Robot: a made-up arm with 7 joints.
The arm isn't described. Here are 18 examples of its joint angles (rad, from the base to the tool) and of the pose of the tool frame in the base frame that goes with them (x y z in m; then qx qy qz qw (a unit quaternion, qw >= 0)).
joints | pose
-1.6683 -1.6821 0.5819 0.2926 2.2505 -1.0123 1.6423 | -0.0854 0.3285 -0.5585 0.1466 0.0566 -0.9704 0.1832
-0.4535 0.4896 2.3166 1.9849 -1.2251 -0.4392 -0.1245 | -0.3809 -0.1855 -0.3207 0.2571 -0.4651 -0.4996 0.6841
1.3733 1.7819 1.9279 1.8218 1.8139 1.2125 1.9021 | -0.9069 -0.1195 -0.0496 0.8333 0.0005 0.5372 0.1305
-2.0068 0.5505 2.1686 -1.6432 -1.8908 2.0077 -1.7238 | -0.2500 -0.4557 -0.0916 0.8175 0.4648 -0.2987 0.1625
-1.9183 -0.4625 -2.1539 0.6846 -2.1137 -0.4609 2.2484 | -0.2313 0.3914 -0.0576 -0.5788 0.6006 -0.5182 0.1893
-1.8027 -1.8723 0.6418 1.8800 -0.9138 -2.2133 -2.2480 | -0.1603 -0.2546 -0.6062 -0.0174 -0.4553 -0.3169 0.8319
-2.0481 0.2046 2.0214 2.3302 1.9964 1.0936 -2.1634 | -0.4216 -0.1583 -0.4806 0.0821 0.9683 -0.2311 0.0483
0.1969 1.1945 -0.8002 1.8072 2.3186 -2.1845 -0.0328 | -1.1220 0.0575 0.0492 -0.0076 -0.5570 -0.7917 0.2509
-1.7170 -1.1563 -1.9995 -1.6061 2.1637 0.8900 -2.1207 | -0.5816 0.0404 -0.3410 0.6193 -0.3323 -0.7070 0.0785
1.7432 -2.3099 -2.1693 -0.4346 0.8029 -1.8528 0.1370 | 0.2126 0.1416 0.5942 0.0762 -0.2286 0.7877 0.5669
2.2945 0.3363 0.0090 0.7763 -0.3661 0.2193 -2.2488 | -0.5257 0.1743 0.1405 0.1431 0.7026 0.5781 0.3895
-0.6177 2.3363 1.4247 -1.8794 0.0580 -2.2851 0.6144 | -0.6212 -0.2111 0.5035 -0.0769 -0.8133 0.3868 0.4278
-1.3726 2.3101 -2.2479 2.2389 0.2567 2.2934 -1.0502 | -0.2105 -0.2216 0.2578 -0.4459 0.4295 -0.7840 0.0464
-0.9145 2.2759 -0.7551 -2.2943 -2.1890 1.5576 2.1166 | -0.0156 -0.1471 0.8074 0.6878 0.5446 -0.1525 0.4550
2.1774 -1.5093 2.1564 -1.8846 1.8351 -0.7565 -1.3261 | -0.3203 -0.3734 -0.0176 0.2034 -0.8308 -0.3663 0.3663
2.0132 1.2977 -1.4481 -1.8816 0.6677 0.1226 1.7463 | -0.6395 0.4566 -0.0491 0.7107 -0.0136 -0.4514 0.5394
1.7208 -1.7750 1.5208 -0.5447 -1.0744 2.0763 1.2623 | 0.0323 0.3205 -0.0417 -0.2076 0.0328 0.1531 0.9656
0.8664 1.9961 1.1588 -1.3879 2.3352 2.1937 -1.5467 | -0.0261 0.0669 0.1019 0.4047 0.7413 0.4293 0.3201
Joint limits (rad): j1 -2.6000..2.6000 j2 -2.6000..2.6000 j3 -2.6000..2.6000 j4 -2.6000..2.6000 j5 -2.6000..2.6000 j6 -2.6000..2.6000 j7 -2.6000..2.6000
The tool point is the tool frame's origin. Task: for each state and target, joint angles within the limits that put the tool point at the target. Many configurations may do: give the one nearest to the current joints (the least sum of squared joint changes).
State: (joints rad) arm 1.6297 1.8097 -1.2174 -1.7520 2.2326 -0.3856 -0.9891
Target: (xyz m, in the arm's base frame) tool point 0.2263 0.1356 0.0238
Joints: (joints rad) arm 1.7091 2.2304 -1.1878 -1.4577 2.3061 -0.4258 -0.9265
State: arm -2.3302 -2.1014 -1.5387 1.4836 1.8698 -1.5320 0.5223
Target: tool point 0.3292 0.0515 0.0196
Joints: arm -2.4291 -1.5376 -1.1363 0.9893 2.1929 -1.5031 0.5018
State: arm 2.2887 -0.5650 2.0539 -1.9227 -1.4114 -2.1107 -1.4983
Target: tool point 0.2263 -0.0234 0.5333
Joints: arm 2.3390 -0.7738 2.2527 -1.8427 -1.2253 -2.0421 -1.5947
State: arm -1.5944 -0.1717 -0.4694 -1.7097 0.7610 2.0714 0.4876
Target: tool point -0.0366 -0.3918 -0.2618
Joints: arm -1.8588 -0.8204 -0.4521 -1.7448 0.1395 2.0850 0.5485
